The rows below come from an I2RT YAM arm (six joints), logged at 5 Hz.
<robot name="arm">
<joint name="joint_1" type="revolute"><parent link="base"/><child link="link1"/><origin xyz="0 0 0.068" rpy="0 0 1.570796"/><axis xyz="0 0 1"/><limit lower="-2.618" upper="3.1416"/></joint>
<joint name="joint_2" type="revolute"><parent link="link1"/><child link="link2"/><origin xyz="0.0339 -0.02 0.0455" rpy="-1.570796 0 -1.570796"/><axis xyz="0 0 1"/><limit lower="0" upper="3.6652"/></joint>
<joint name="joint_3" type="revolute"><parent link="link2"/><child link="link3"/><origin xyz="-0.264 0 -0.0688" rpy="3.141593 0 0"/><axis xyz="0 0 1"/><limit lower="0" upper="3.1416"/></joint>
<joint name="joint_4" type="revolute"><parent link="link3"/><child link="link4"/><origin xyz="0.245 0.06 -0.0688"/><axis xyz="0 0 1"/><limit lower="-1.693" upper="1.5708"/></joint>
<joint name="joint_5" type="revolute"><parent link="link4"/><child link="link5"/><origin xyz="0.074 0.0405 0.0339" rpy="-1.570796 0 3.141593"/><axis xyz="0 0 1"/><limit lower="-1.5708" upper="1.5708"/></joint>
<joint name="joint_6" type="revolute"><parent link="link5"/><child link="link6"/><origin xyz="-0.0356 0 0.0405" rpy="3.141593 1.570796 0"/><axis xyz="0 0 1"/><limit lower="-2.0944" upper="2.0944"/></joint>
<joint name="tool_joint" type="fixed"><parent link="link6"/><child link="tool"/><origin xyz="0 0 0" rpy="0 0 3.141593"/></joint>
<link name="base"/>
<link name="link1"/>
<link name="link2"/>
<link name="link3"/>
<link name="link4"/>
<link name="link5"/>
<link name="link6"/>
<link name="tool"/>
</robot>
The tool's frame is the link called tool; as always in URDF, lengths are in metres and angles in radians.
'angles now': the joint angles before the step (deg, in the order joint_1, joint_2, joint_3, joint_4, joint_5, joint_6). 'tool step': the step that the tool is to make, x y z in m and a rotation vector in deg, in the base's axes. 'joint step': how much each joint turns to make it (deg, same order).
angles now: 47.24, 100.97, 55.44, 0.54, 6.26, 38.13
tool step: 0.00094, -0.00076, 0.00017, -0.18, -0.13, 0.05
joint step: -0.19, 0.00, 0.05, -0.06, -0.02, -0.33
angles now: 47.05, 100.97, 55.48, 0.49, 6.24, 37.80
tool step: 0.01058, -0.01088, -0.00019, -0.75, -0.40, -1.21
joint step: -2.43, -0.02, -0.04, -0.09, -0.29, -1.44
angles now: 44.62, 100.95, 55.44, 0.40, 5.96, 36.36
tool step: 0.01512, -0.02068, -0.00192, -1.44, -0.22, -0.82
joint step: -4.20, -0.24, -0.61, -0.15, -1.51, -3.27
